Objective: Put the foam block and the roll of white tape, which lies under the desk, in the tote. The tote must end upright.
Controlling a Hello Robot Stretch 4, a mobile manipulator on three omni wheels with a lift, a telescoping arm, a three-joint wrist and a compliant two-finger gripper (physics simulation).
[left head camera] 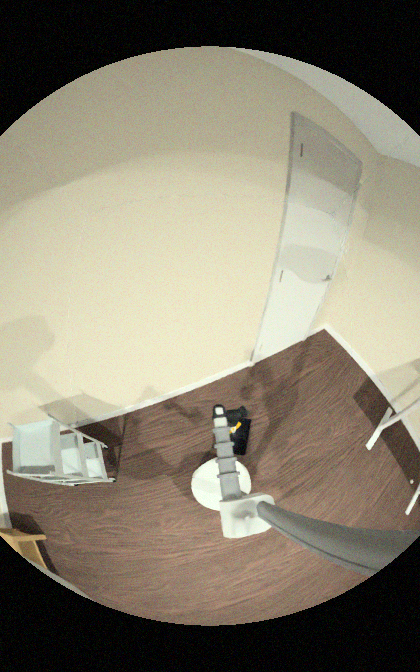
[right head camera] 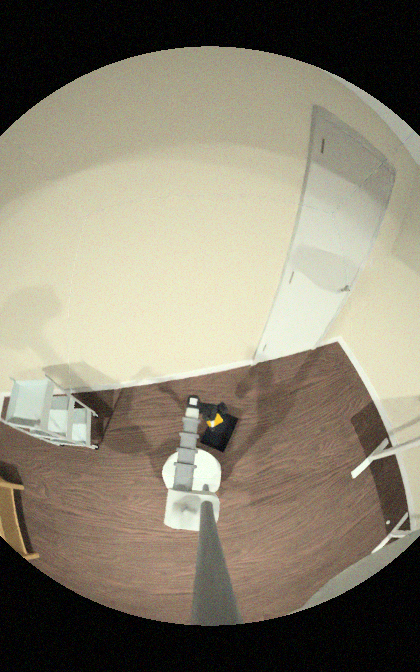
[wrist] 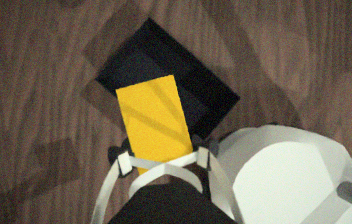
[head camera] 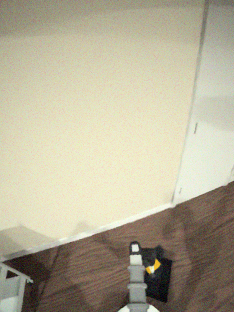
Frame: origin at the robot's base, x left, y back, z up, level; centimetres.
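Where they show: gripper, fingertip midpoint: (wrist: 163, 148) (head camera: 148, 269).
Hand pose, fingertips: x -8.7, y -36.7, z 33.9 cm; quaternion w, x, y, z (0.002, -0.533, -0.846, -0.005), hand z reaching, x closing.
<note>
Each offset is from my fingertips to the centre of the thing.
The yellow foam block {dx -2.5, dy -1.8, dz +1.0 cm} (head camera: 153, 264) (left head camera: 237, 426) (right head camera: 215, 418) (wrist: 155, 117) is between the fingers of my gripper (wrist: 163, 148), which is shut on it and holds it above the floor. The black tote {dx -8.5, dy -1.2, dz -31.6 cm} (head camera: 160, 286) (left head camera: 243, 442) (right head camera: 223, 436) (wrist: 212, 82) stands upright on the floor, open side up. In the wrist view the block's far end overlaps the tote's near side; its near end lies outside the tote's outline. A small white thing, probably the roll of tape (left head camera: 411, 482) (right head camera: 388, 522), lies on the floor by the desk legs at the right.
White desk legs (left head camera: 378, 434) (right head camera: 369, 462) stand at the right. A pale shelf cart (left head camera: 34, 447) (right head camera: 31, 402) stands by the wall at the left. Wooden furniture (left head camera: 27, 536) (right head camera: 10, 515) is at the lower left. My white base (wrist: 282, 182) is close beside the tote. A white door (left head camera: 310, 240) is beyond.
</note>
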